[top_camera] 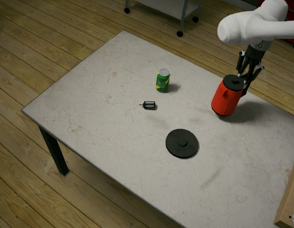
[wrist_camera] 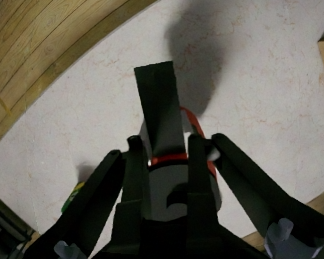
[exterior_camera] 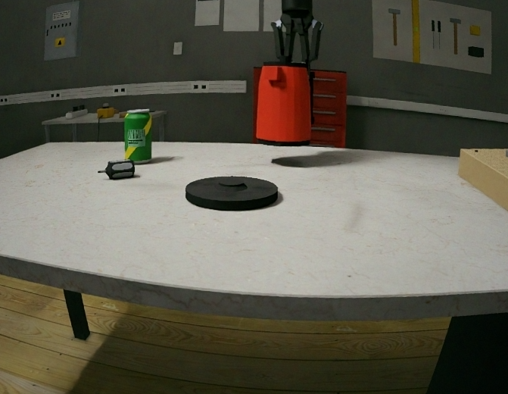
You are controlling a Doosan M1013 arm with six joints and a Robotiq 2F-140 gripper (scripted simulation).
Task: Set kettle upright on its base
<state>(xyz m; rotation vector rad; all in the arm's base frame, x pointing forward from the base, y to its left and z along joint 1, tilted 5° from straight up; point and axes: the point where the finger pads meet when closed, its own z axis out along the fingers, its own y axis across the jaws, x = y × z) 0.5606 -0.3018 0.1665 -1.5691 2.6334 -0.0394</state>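
My gripper is now 60 mm above the red kettle, 30 mm to the right of it and 20 mm short of it. The rest, counted from my hand: black round base 330 mm to the left, 190 mm below, 130 mm ahead; black tool 370 mm ahead, 220 mm to the left, 180 mm below.
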